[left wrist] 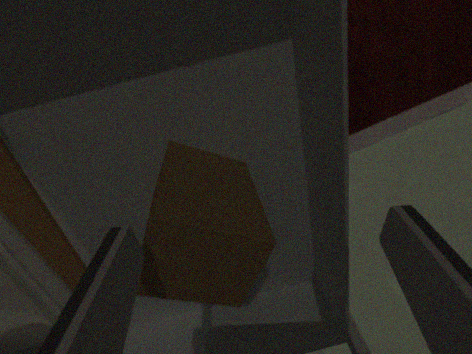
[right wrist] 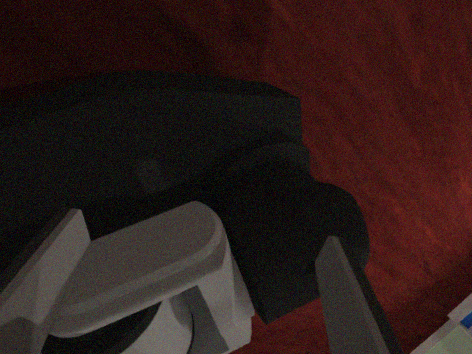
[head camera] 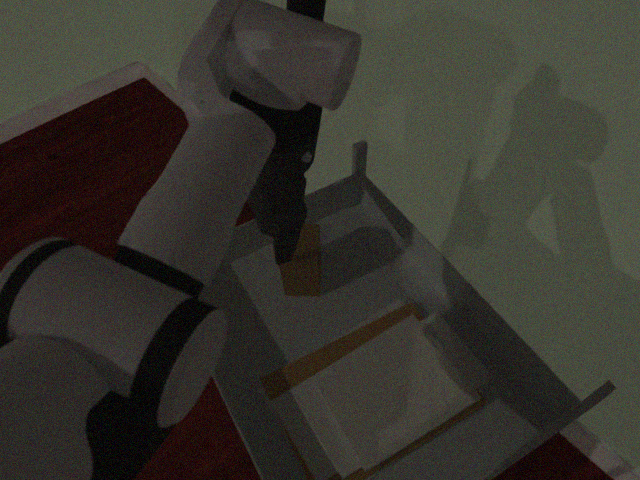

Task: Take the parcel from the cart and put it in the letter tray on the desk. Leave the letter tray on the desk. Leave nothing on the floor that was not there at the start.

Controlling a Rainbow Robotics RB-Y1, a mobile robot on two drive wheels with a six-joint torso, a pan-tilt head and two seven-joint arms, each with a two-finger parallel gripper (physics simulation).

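Frame: origin at the robot's base, x left, y back, z up, level; metres.
Seen in the pictures: left gripper, between the fingertips: point(left wrist: 259, 232) point(head camera: 268, 227); right gripper, between the fingertips: point(right wrist: 206, 238).
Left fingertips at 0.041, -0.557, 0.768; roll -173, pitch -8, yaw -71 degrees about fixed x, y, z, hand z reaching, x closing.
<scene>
Offsets run from my left fingertips to a thing's top centre, as dx, dy, dz. Level surfaces: height alone.
A small brown block, which looks like the parcel @(-0.039, +0.015, -0.015) point(head camera: 307, 279) point(left wrist: 207, 215), stands on the bottom of the grey cart point(head camera: 506, 335) point(left wrist: 327, 150), near one end. My left gripper point(head camera: 283, 258) point(left wrist: 259, 232) is open and empty, reaching down into the cart. In the head camera its finger overlaps the block's left side; in the left wrist view the block shows between the fingers, nearer the left one. Whether they touch it I cannot tell. My right gripper point(right wrist: 206, 238) is open and empty, with dark and pale robot parts behind it. The desk and letter tray do not show clearly.
A large pale item with brown edges @(-0.142, +0.203, -0.081) point(head camera: 372, 382) lies in the cart beside the block. Upright posts point(head camera: 359, 157) rise at the cart's corners. A dark red surface @(dz -0.767) point(head camera: 77, 160) point(right wrist: 390, 100) with a pale border lies around it. A pale item with blue shows at the right wrist view's lower right.
</scene>
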